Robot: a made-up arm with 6 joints. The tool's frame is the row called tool.
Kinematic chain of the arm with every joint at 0, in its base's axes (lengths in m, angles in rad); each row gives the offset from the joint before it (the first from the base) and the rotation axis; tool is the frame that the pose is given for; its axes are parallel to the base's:
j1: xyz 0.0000 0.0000 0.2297 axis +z
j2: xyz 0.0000 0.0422 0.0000 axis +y
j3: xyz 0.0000 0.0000 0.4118 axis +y
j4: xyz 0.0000 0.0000 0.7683 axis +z
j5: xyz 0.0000 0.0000 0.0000 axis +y
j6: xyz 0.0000 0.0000 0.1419 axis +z
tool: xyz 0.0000 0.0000 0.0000
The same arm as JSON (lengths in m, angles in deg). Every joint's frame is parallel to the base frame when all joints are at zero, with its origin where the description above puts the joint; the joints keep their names.
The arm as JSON. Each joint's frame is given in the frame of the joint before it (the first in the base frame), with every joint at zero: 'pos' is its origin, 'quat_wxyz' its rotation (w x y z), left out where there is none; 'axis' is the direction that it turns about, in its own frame. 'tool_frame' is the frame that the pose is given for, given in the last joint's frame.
{"length_unit": "m", "angle_unit": "deg", "joints": [
  {"joint": "j1", "pos": [0.0, 0.0, 0.2297], "axis": "+z"},
  {"joint": "j2", "pos": [0.0, 0.0422, 0.0], "axis": "+y"},
  {"joint": "j3", "pos": [0.0, 0.0, 0.4118], "axis": "+y"},
  {"joint": "j4", "pos": [0.0, 0.0, 0.7683], "axis": "+z"},
  {"joint": "j5", "pos": [0.0, 0.0, 0.0], "axis": "+y"},
  {"joint": "j6", "pos": [0.0, 0.0, 0.1419], "axis": "+z"}
], "tool_frame": {"pos": [0.0, 0.0, 0.0]}}

